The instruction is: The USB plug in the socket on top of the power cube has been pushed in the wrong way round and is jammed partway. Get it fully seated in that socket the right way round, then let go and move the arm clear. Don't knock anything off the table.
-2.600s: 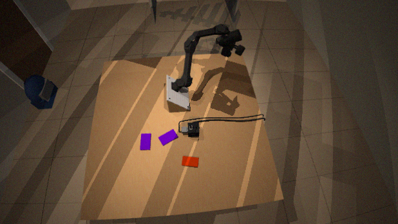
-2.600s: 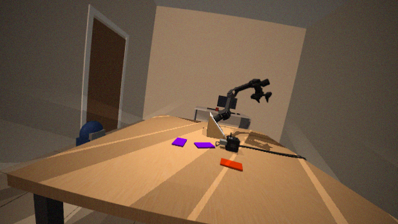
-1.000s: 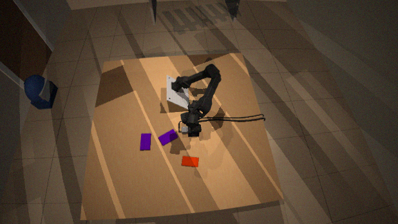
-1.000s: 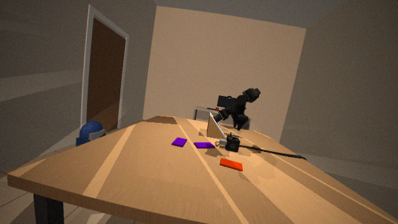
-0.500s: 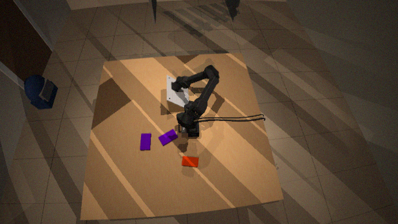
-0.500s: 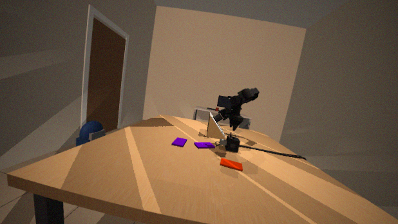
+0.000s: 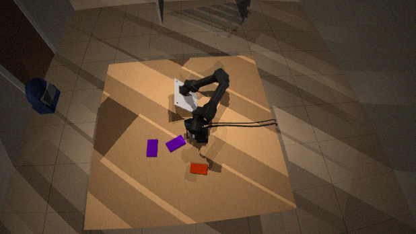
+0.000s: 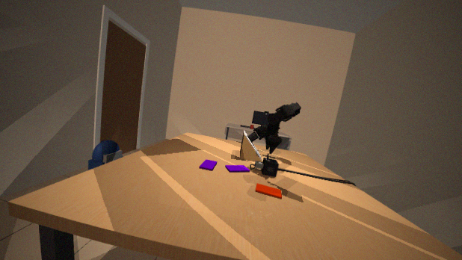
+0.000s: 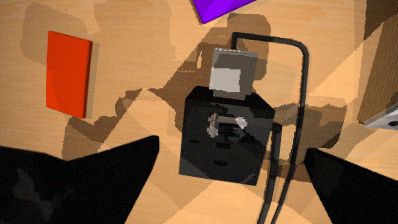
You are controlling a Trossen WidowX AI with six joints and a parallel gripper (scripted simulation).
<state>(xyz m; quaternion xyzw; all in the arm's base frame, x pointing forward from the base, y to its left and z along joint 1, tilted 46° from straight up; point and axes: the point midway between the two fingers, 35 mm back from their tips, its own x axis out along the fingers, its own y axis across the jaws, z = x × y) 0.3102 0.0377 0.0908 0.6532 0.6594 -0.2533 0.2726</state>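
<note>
Right now my gripper tip is 3 cm above the silver USB plug. Round my gripper tip: orange-red block: 22 cm ahead, 2 cm to the right, 12 cm below.
</note>
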